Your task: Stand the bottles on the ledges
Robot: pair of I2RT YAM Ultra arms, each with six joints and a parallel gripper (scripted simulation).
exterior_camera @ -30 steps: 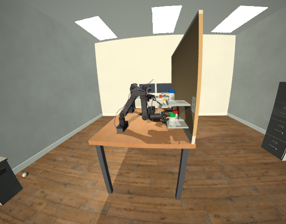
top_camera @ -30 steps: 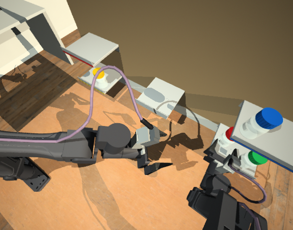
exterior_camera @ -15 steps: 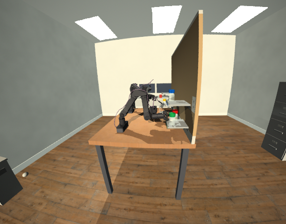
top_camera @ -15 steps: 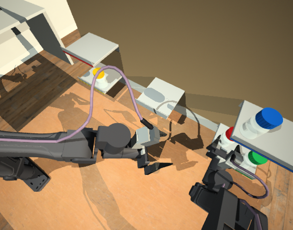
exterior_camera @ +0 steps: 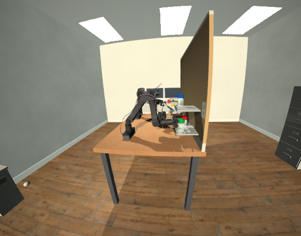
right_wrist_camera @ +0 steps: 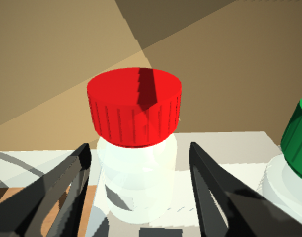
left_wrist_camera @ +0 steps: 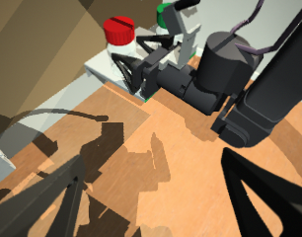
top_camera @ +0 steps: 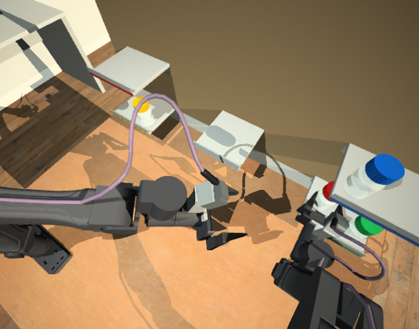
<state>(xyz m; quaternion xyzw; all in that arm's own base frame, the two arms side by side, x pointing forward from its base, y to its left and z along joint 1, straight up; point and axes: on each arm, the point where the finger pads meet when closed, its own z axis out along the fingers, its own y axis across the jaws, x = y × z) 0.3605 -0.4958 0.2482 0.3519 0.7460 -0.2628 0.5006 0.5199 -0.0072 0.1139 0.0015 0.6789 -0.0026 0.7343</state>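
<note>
Right now the red-capped bottle is 1 cm below my right hand and 1 cm ahead of it. Also, from my right hand: green-capped bottle: 10 cm to the right, 4 cm behind, 1 cm below; then blue-capped bottle: 18 cm above, 2 cm behind; then brown wall: 32 cm to the left, 29 cm above, 15 cm ahead.
</note>
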